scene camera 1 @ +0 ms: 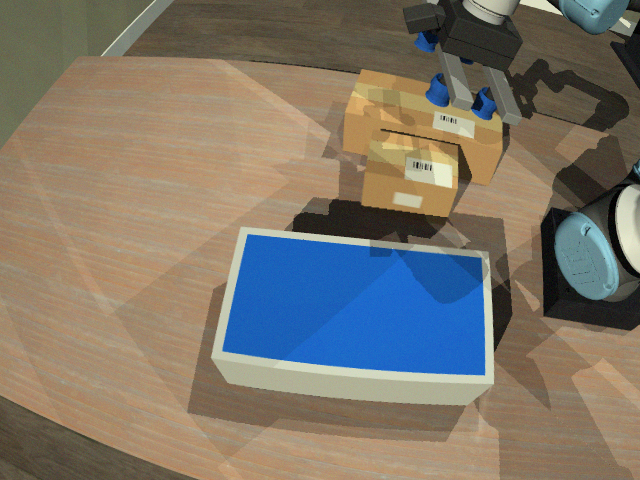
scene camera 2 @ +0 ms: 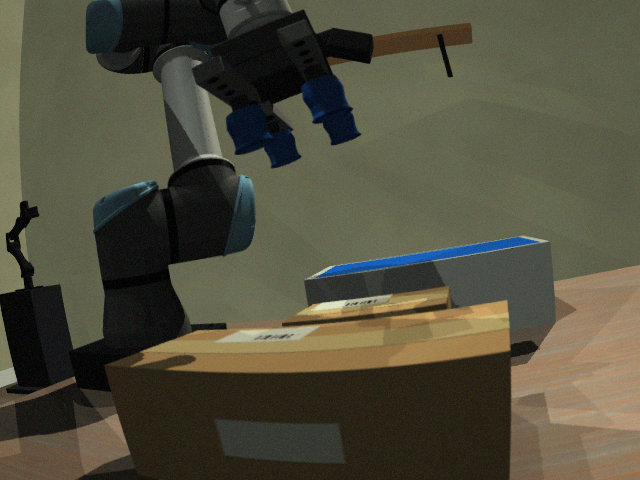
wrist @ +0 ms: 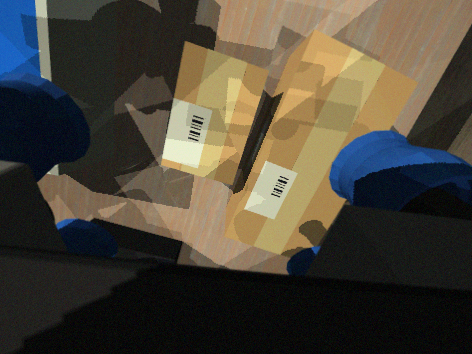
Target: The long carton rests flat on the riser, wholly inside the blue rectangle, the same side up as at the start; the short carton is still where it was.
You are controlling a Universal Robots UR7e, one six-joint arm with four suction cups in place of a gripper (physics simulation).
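Seen in the pictures: hand, tool point: (scene camera 2: 306, 141) (wrist: 209, 210); arm's base, link origin: (scene camera 2: 147, 336).
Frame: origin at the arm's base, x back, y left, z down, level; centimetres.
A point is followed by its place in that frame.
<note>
The long carton (scene camera 1: 392, 116) @(x -38.8, y -27.0, z -4.0 cm) (scene camera 2: 310, 397) @(x -32.5, y -39.2, z -2.3 cm) (wrist: 320, 135) @(x -36.0, y -31.4, z -4.1 cm) lies flat on the table, tape and barcode label up, off the riser. The short carton (scene camera 1: 385, 178) @(x -40.6, y -12.3, z -3.3 cm) (scene camera 2: 408, 301) @(x -39.1, y -18.6, z -4.1 cm) (wrist: 225, 120) @(x -35.9, y -18.6, z -4.1 cm) stands alongside it, on the riser's side, label up, with a narrow dark gap between them; whether they touch anywhere is hard to tell. The riser (scene camera 1: 351, 384) @(x -45.0, y 21.2, z -2.1 cm) (scene camera 2: 501, 284) @(x -53.1, y 0.7, z -0.9 cm) (wrist: 45, 40) @(x -41.2, y 1.7, z -5.7 cm) bears the blue rectangle (scene camera 1: 351, 310) @(x -45.6, y 12.2, z -5.8 cm) (scene camera 2: 429, 256) @(x -43.6, y 9.9, z -5.7 cm) (wrist: 15, 40) @(x -40.8, y 4.9, z -5.7 cm), and no carton is on it. My gripper (scene camera 1: 453, 74) @(x -31.8, y -19.0, z -20.6 cm) (scene camera 2: 289, 126) @(x -31.8, y -19.0, z -20.6 cm) is open, its blue cups holding nothing, in the air above the cartons.
The arm's base (scene camera 1: 584, 304) @(x -6.4, y 8.0, z -0.1 cm) stands on the table (scene camera 1: 129, 206) @(x -87.9, y -11.5, z 6.3 cm) to the right of the riser in scene camera 1. A dark pedestal (scene camera 2: 36, 335) with a small black arm stands at the left in scene camera 2. The table's back edge runs behind the long carton.
</note>
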